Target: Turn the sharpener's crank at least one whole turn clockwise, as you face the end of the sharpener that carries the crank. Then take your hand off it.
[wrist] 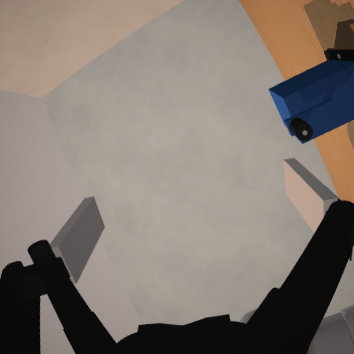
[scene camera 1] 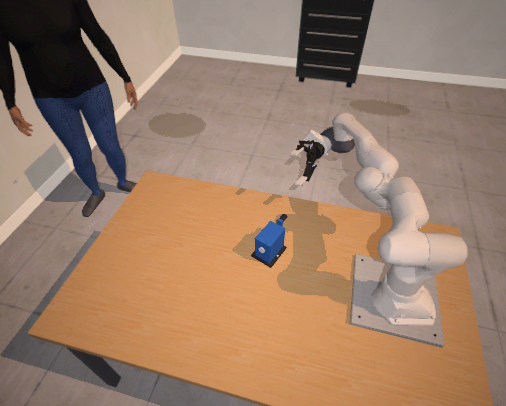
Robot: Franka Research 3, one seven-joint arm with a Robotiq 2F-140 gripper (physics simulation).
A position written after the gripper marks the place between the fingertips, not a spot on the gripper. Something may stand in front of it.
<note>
In view: the gripper [wrist: 189, 195] and a blue sharpener [scene camera 1: 269, 244].
</note>
